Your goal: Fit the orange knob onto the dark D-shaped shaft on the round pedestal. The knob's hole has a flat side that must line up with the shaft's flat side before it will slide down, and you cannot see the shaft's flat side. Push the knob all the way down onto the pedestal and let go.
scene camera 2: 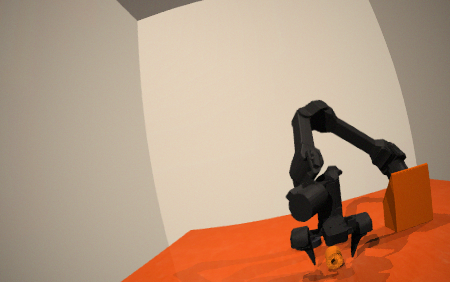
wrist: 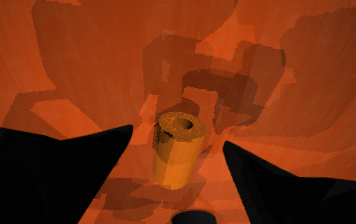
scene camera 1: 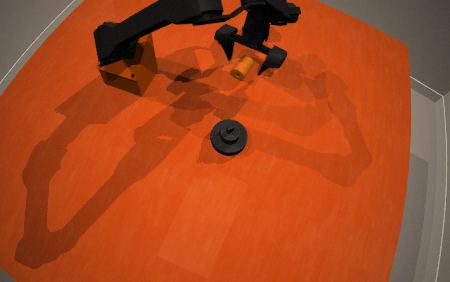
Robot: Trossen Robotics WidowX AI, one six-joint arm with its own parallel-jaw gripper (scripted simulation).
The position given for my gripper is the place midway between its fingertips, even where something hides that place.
My gripper [scene camera 2: 333, 260] is open and holds nothing. Further things: an orange knob [wrist: 180, 136] and a dark round pedestal [scene camera 1: 229, 137].
My gripper is seen too in the wrist view [wrist: 179, 137] and in scene camera 1 [scene camera 1: 244, 67].
